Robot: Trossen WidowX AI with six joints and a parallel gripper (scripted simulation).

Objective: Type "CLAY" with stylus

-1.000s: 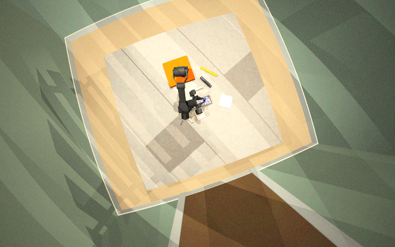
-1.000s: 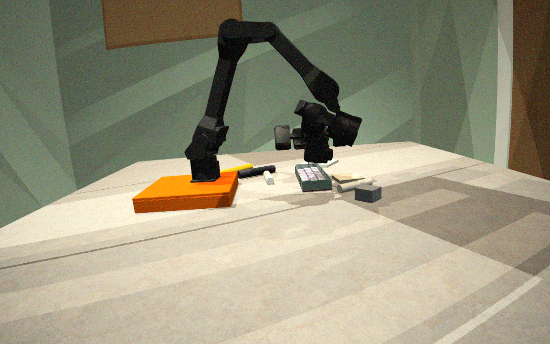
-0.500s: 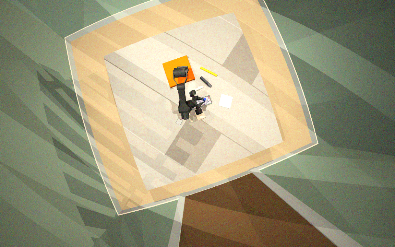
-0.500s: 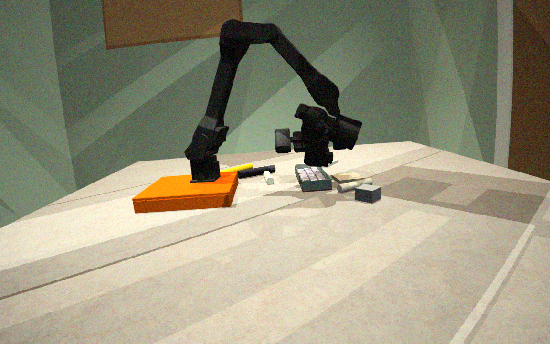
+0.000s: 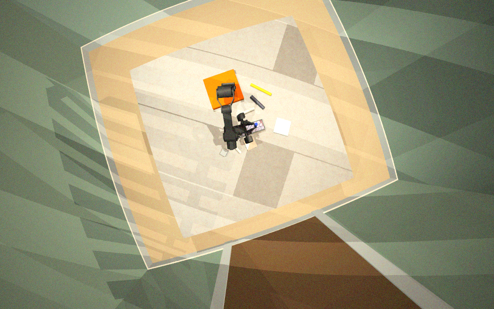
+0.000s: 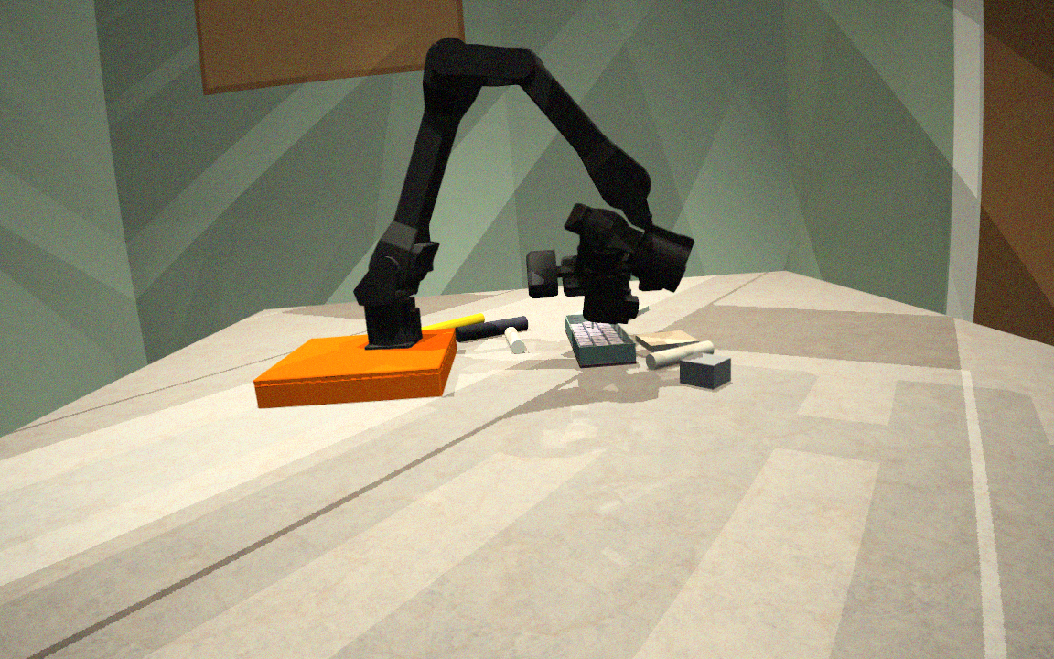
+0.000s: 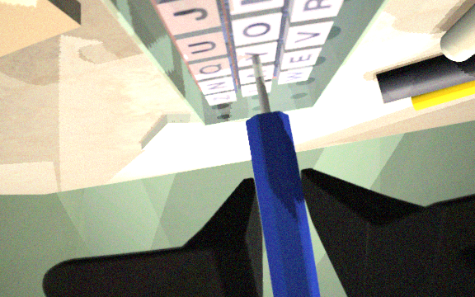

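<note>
My gripper tip is 100 mm short of the tan card, 50 mm to the left of it and 70 mm above it. Round my gripper tip: dark cylinder: 160 mm behind, 50 mm to the left, 60 mm below; then yellow marker: 250 mm behind, 90 mm to the left, 60 mm below; then blue stylus: 10 mm below.
</note>
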